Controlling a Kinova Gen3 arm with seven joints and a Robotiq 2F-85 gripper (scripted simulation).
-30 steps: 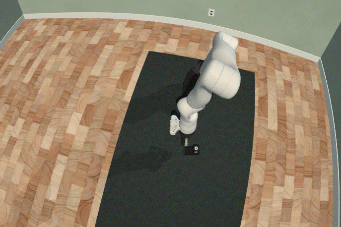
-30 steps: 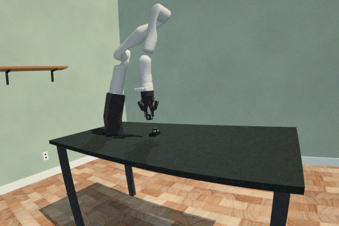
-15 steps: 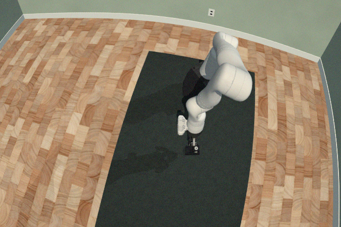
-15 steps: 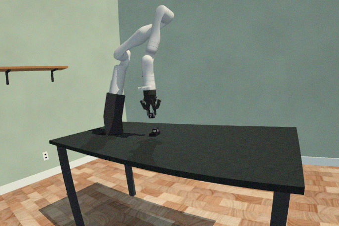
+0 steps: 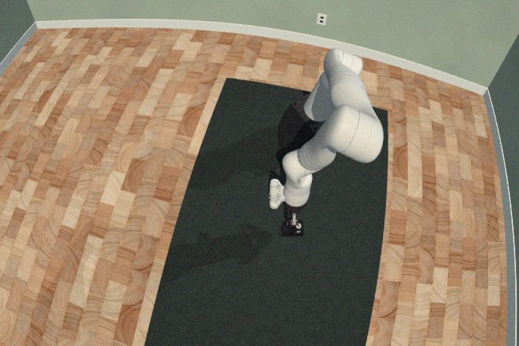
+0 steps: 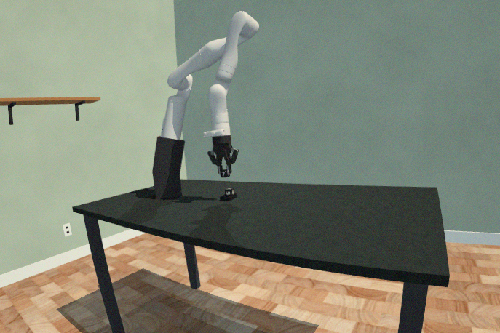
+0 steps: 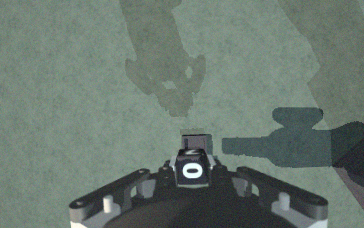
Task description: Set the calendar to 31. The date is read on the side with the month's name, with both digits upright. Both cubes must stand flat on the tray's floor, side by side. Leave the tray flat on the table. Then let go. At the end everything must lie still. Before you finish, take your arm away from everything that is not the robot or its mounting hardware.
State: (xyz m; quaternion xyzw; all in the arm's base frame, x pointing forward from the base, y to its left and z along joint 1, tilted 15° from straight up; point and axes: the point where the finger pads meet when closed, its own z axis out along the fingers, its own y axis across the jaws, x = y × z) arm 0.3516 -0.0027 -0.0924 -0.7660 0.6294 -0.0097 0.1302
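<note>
Right now my hand is 12 cm above the black calendar tray, 2 cm to the right of it and 1 cm past it.
</note>
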